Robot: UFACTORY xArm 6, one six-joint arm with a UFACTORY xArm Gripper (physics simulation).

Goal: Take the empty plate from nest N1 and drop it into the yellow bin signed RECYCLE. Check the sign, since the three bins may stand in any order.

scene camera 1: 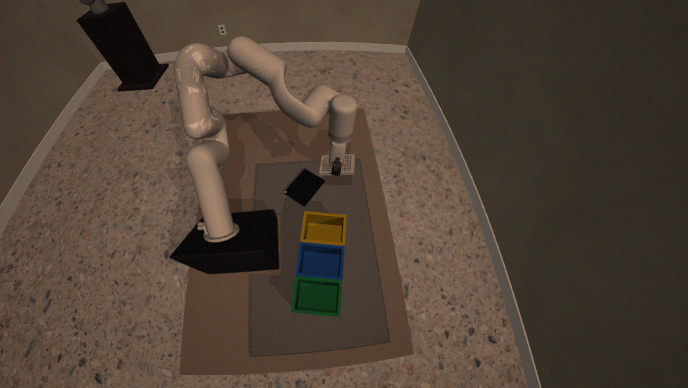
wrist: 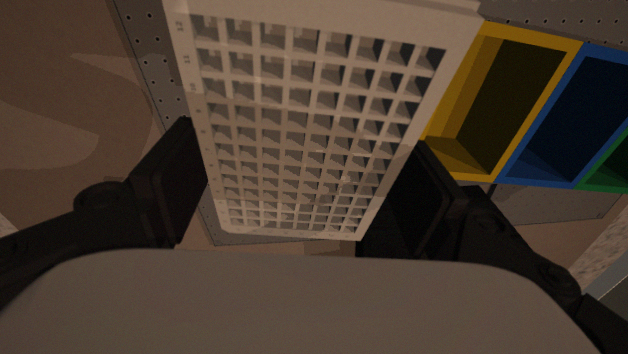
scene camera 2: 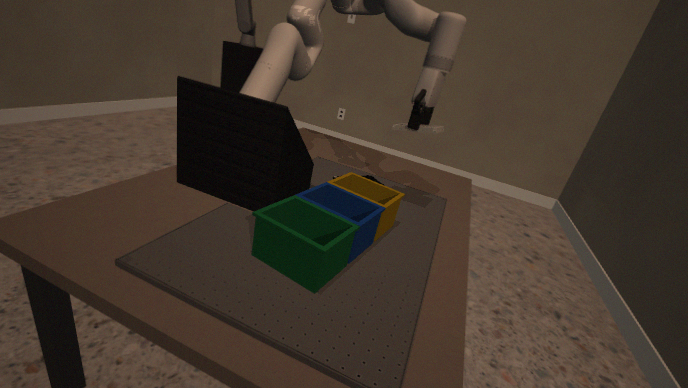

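Seen in the pictures: gripper, fingertip midpoint: (scene camera 1: pixel 336 164) (wrist: pixel 303 158) (scene camera 2: pixel 417 127); arm's base, origin of the base link: (scene camera 1: pixel 221 233) (scene camera 2: pixel 245 119).
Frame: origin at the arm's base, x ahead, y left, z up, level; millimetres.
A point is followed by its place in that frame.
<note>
My gripper (scene camera 1: pixel 336 167) @[x 405, y 254, z 65 mm] (scene camera 2: pixel 419 122) @[x 405, y 254, z 65 mm] (wrist: pixel 303 158) @[x 405, y 254, z 65 mm] is shut on the white plate (scene camera 1: pixel 349 165) @[x 451, y 241, z 78 mm] (scene camera 2: pixel 400 128) @[x 367, y 214, z 56 mm] (wrist: pixel 300 10) @[x 461, y 256, z 83 mm]. Its black fingers stand wide on the plate's two sides. The wells look empty. The plate hangs in the air, high above the board's far end. The black nest (scene camera 1: pixel 304 187) @[x 268, y 291, z -175 mm] is bare and lies between the plate and the bins in scene camera 1. The yellow bin (scene camera 1: pixel 325 214) @[x 367, y 118, z -87 mm] (scene camera 2: pixel 389 220) @[x 442, y 66, z -153 mm] (wrist: pixel 535 37) @[x 440, y 42, z -88 mm] is empty and stands at the nest end of the bin row. No sign is readable on it.
The blue bin (scene camera 1: pixel 300 261) @[x 276, y -70, z -95 mm] (scene camera 2: pixel 364 242) @[x 430, y -75, z -158 mm] (wrist: pixel 540 182) @[x 272, y -66, z -88 mm] stands between the yellow and green bins (scene camera 1: pixel 316 313) @[x 338, y -255, z -88 mm] (scene camera 2: pixel 290 255) @[x 349, y -255, z -137 mm]. All stand on the grey perforated board (scene camera 1: pixel 357 325) @[x 491, y -302, z -187 mm] (scene camera 2: pixel 225 285) @[x 281, y -345, z -187 mm]. The arm's black base block (scene camera 1: pixel 245 257) @[x 110, y -90, z 31 mm] (scene camera 2: pixel 225 145) @[x 29, y -100, z -49 mm] stands beside the board.
</note>
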